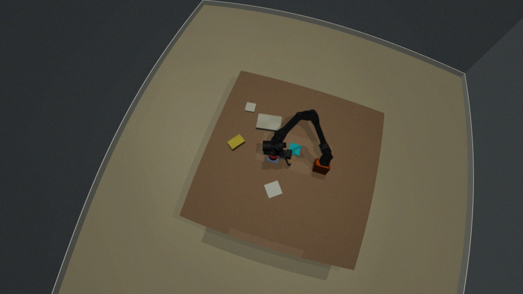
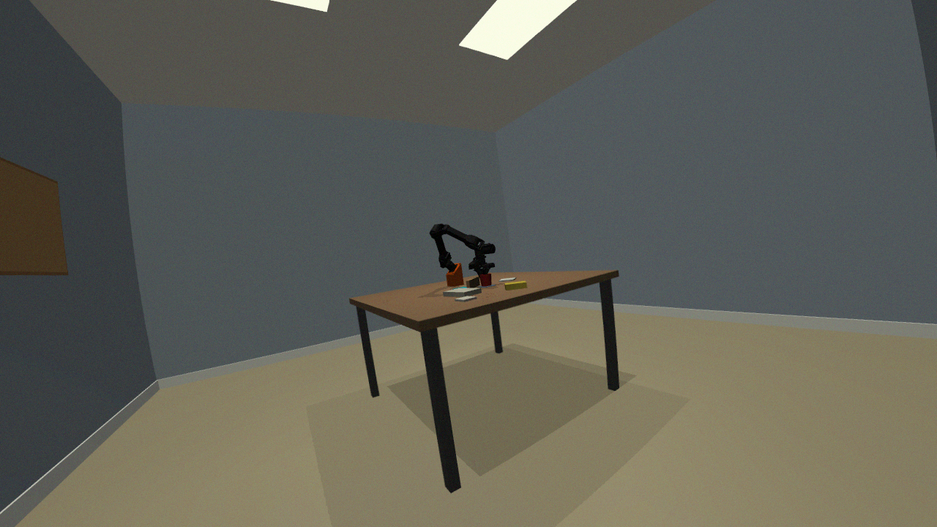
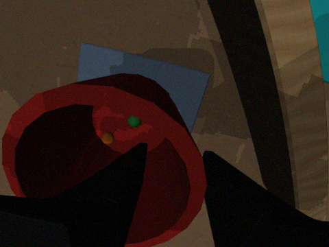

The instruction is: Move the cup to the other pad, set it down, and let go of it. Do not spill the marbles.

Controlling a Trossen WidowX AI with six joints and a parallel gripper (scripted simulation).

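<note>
My gripper tip is 110 mm past the teal pad, 90 mm to the left of it and 50 mm above it. From my gripper tip the other things lie so: red cup 30 mm ahead, 10 mm to the right; wooden bar 40 mm behind, 50 mm to the right, 20 mm below; yellow block 310 mm ahead, 60 mm to the right, 20 mm below.
</note>
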